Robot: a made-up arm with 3 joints. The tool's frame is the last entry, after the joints. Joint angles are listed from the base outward. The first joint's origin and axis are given. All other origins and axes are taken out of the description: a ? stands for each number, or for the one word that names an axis. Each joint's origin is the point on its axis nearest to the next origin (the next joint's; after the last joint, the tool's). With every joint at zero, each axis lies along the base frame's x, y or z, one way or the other. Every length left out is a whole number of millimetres.
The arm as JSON. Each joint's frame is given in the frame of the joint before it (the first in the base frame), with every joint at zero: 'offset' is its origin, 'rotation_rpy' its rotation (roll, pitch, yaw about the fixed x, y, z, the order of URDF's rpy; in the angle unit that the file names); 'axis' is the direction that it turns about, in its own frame. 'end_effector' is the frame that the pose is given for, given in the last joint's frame.
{
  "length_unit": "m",
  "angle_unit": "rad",
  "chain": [
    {
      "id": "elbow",
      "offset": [
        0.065,
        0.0,
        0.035
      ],
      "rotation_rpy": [
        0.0,
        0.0,
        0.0
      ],
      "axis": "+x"
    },
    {
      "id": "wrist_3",
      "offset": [
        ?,
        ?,
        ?
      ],
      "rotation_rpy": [
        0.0,
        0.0,
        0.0
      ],
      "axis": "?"
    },
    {
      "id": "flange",
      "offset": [
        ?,
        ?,
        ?
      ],
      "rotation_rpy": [
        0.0,
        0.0,
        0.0
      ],
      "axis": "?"
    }
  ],
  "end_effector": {
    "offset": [
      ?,
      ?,
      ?
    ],
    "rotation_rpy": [
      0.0,
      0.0,
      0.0
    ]
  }
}
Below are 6 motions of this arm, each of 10 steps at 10 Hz.
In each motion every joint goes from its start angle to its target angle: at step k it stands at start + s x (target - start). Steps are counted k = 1, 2, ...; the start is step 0. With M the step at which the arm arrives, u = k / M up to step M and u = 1 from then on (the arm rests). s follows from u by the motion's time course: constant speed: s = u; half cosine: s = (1 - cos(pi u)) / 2; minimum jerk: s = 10 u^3 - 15 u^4 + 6 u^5.
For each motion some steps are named. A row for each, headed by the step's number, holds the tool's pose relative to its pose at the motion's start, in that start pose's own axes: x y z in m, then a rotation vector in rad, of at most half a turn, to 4 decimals.
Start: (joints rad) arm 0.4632 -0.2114 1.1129
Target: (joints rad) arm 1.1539 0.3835 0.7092
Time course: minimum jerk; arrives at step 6
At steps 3, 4, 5, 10:
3: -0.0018 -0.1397 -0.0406 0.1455 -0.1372 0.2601
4: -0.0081 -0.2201 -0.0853 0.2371 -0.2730 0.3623
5: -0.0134 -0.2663 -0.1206 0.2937 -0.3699 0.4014
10: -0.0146 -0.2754 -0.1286 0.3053 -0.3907 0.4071

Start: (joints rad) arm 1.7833 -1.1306 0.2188
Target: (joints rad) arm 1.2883 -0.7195 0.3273
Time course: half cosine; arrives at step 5
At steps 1, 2, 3, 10:
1: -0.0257 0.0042 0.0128 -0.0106 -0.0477 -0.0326
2: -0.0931 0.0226 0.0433 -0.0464 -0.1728 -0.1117
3: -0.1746 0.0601 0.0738 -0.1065 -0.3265 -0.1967
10: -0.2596 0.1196 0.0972 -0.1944 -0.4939 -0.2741

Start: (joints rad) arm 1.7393 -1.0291 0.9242
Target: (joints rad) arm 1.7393 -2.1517 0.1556
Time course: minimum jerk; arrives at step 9
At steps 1, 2, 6, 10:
1: 0.0016 -0.0005 -0.0009 -0.0089 0.0078 -0.0103
2: 0.0103 -0.0034 -0.0065 -0.0587 0.0537 -0.0669
6: 0.0715 -0.0676 -0.1001 -0.5665 0.7322 -0.5233
10: 0.0696 -0.0934 -0.1345 -0.6846 0.9849 -0.5902

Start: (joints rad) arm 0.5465 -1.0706 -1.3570
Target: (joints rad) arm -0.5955 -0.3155 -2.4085
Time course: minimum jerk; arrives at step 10
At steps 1, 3, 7, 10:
1: -0.0038 -0.0018 0.0005 -0.0137 0.0070 -0.0081
3: -0.0712 -0.0314 0.0159 -0.2702 0.1411 -0.1423
7: -0.3112 -0.1126 0.2047 -1.5231 0.8479 -0.4557
10: -0.3495 -0.1187 0.2769 -1.8450 1.0396 -0.4641

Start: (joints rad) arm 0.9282 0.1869 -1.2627
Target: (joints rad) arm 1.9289 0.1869 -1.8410
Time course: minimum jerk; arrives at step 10
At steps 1, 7, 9, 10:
1: -0.0006 0.0031 -0.0024 0.0035 0.0015 -0.0005
7: -0.0615 0.3536 -0.0797 0.3399 0.1517 -0.0100
9: -0.0711 0.4197 -0.0593 0.4031 0.1783 -0.0038
10: -0.0716 0.4232 -0.0579 0.4066 0.1797 -0.0034

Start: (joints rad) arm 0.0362 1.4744 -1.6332
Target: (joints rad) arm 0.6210 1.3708 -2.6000
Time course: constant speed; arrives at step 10
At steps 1, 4, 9, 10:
1: -0.0224 0.0110 -0.0104 -0.0907 0.0567 0.0167
4: -0.0951 0.0428 -0.0368 -0.3576 0.2155 0.0992
9: -0.2341 0.0876 -0.0577 -0.7743 0.4253 0.3372
10: -0.2639 0.0948 -0.0575 -0.8518 0.4564 0.3986

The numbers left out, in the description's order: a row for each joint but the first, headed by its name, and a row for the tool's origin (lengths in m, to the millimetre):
wrist_3: xyz 0.0 -0.46 0.061, axis -y
flange: xyz 0.107 0.0 0.07, axis +x
tool: xyz 0.0 0.009 0.074

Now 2 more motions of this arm.
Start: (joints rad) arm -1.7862 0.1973 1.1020
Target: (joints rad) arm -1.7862 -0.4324 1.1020
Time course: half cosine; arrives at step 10
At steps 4, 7, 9, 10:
4: 0.0215 -0.0229 -0.0116 0.0000 0.0983 -0.1941
7: 0.0403 -0.0579 -0.0293 0.0000 0.2259 -0.4460
9: 0.0447 -0.0732 -0.0371 0.0000 0.2775 -0.5480
10: 0.0451 -0.0753 -0.0381 0.0000 0.2845 -0.5618

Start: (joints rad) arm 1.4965 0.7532 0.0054
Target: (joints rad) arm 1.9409 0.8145 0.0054
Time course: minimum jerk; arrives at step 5
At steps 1, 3, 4, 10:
1: -0.0085 -0.0061 -0.0081 0.0187 -0.0036 -0.0176
3: -0.1058 -0.0511 -0.1017 0.2169 -0.0427 -0.2118
4: -0.1481 -0.0585 -0.1426 0.2971 -0.0585 -0.2948
10: -0.1576 -0.0592 -0.1518 0.3148 -0.0620 -0.3135

